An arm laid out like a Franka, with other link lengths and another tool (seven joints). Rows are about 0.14 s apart.
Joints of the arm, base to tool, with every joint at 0 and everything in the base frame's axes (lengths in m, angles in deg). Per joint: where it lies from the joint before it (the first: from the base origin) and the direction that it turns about. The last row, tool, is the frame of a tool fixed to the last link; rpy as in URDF.
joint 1: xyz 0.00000 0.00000 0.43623 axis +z
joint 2: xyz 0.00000 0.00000 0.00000 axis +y
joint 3: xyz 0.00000 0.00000 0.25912 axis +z
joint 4: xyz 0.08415 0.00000 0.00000 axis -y
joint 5: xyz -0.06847 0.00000 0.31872 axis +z
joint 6: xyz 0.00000 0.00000 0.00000 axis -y
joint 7: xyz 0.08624 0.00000 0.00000 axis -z
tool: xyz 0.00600 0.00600 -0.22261 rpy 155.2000 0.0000 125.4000
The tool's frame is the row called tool.
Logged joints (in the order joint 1, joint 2, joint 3, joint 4, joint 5, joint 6, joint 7), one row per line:
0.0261, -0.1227, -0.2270, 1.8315, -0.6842, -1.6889, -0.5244
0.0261, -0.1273, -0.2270, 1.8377, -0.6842, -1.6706, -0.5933
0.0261, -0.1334, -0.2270, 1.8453, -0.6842, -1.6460, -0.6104
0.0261, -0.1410, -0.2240, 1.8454, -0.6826, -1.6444, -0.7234
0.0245, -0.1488, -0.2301, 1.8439, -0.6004, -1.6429, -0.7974
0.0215, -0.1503, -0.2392, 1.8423, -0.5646, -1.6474, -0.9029
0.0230, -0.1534, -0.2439, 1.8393, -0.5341, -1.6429, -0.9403
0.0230, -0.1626, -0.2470, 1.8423, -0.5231, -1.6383, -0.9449
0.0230, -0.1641, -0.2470, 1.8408, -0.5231, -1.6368, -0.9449
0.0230, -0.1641, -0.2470, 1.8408, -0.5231, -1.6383, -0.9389
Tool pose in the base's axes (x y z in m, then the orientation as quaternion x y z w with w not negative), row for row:
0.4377, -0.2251, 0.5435, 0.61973, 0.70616, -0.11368, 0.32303
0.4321, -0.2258, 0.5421, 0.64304, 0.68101, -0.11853, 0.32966
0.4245, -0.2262, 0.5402, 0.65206, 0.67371, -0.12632, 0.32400
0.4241, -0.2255, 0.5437, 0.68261, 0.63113, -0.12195, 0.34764
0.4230, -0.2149, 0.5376, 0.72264, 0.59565, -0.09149, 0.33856
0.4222, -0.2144, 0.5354, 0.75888, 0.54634, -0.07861, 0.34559
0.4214, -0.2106, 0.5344, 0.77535, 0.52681, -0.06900, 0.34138
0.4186, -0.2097, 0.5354, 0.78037, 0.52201, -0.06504, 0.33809
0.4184, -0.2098, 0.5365, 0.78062, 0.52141, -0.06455, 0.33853
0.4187, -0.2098, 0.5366, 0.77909, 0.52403, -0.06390, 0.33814
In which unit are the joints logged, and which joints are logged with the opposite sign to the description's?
The joints are logged in radians. Opposite sign: joint 4, joint 6, joint 7.
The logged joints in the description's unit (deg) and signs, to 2 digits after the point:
1.50, -7.03, -13.01, -104.94, -39.20, 96.77, 30.05
1.50, -7.29, -13.01, -105.29, -39.20, 95.72, 33.99
1.50, -7.64, -13.01, -105.73, -39.20, 94.31, 34.97
1.50, -8.08, -12.83, -105.73, -39.11, 94.22, 41.45
1.40, -8.53, -13.18, -105.65, -34.40, 94.13, 45.69
1.23, -8.61, -13.71, -105.56, -32.35, 94.39, 51.73
1.32, -8.79, -13.97, -105.38, -30.60, 94.13, 53.88
1.32, -9.32, -14.15, -105.56, -29.97, 93.87, 54.14
1.32, -9.40, -14.15, -105.47, -29.97, 93.78, 54.14
1.32, -9.40, -14.15, -105.47, -29.97, 93.87, 53.80

